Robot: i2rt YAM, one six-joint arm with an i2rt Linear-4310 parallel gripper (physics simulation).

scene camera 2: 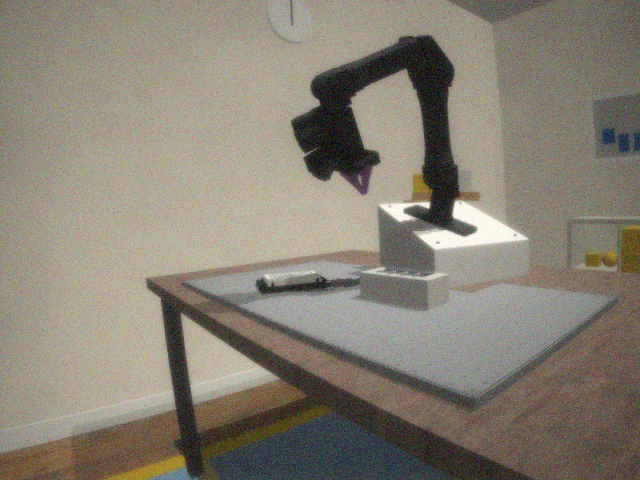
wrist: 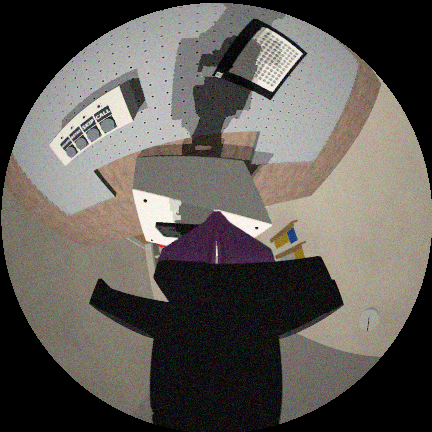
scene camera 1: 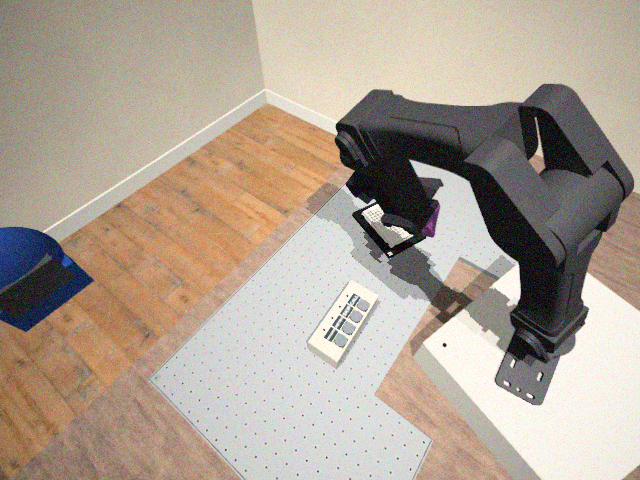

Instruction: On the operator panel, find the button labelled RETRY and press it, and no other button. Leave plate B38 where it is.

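Observation:
The operator panel (scene camera 1: 325, 352) (scene camera 2: 392, 292) (wrist: 122, 104) is a cream block on the grey perforated mat, with several round grey buttons in a row, each beside a dark label. In the wrist view the labels SKIP and CALL are readable. The label next to SKIP looks like RETRY but is blurred, with its button (wrist: 81, 142) beside it; the end label is unreadable. A black-framed plate with a white well grid (scene camera 1: 373, 212) (scene camera 2: 292, 279) (wrist: 275, 60) lies flat on the mat; its code is unreadable. My gripper (scene camera 1: 430, 235) (scene camera 2: 364, 192) (wrist: 216, 217), with purple fingers, is shut and empty, high above the mat, apart from the panel.
The white base block (scene camera 1: 594, 428) (scene camera 2: 480, 263) (wrist: 190, 175) carries the arm beside the mat (scene camera 1: 248, 330) (scene camera 2: 465, 356) (wrist: 332, 100). The wooden table edge (scene camera 2: 289, 372) runs along the mat. A blue object (scene camera 1: 31, 242) stands off the table at the left in the first scene view.

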